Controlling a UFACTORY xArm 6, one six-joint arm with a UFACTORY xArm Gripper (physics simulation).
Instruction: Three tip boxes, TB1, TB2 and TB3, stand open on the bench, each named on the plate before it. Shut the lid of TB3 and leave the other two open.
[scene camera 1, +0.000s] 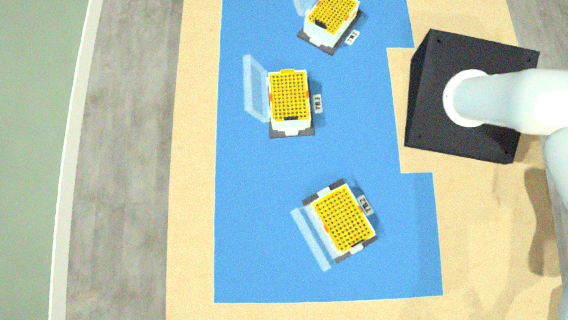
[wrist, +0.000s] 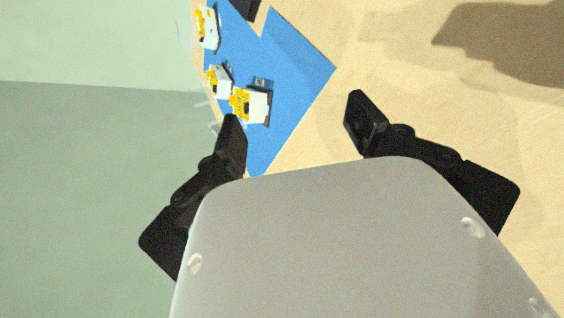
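Pixels of known places: gripper, fingertip midpoint: (wrist: 292, 117); arm's base, link origin: (scene camera 1: 469, 98).
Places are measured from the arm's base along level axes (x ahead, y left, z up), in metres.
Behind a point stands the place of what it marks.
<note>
TB3 (scene camera 1: 289, 96) (wrist: 221, 82) is a white box with a yellow perforated top, the middle one in the scene view. Its clear lid (scene camera 1: 248, 89) {y 0.064, x 0.478, z 0.068 m} stands open on the left side. TB2 (scene camera 1: 344, 220) (wrist: 255, 106) sits turned lower in the scene view, its clear lid (scene camera 1: 311, 239) {y 0.334, x 0.330, z 0.067 m} open at the lower left. TB1 (scene camera 1: 332, 17) (wrist: 210, 29) is at the top, partly cut off, its clear lid (scene camera 1: 302, 6) {y -0.199, x 0.394, z -0.005 m} open. My gripper (wrist: 292, 117) {y 0.545, x 0.017, z 0.096 m} is wide open and empty in the wrist view, away from the boxes; it does not show in the scene view.
The boxes stand on a blue mat (scene camera 1: 260, 225) {y 0.317, x 0.437, z -0.077 m} (wrist: 295, 75) {y 0.360, x 0.097, z -0.076 m} on a pale wooden bench (scene camera 1: 192, 200) {y 0.279, x 0.599, z -0.079 m} (wrist: 310, 145) {y 0.512, x 0.156, z -0.079 m}. A black mounting block (scene camera 1: 425, 100) {y 0.014, x 0.100, z -0.009 m} (wrist: 246, 7) {y 0.100, x 0.099, z -0.049 m} stands to the right of the boxes in the scene view. The white arm (scene camera 1: 520, 100) {y 0.121, x 0.064, z 0.257 m} extends over it from the right edge.
</note>
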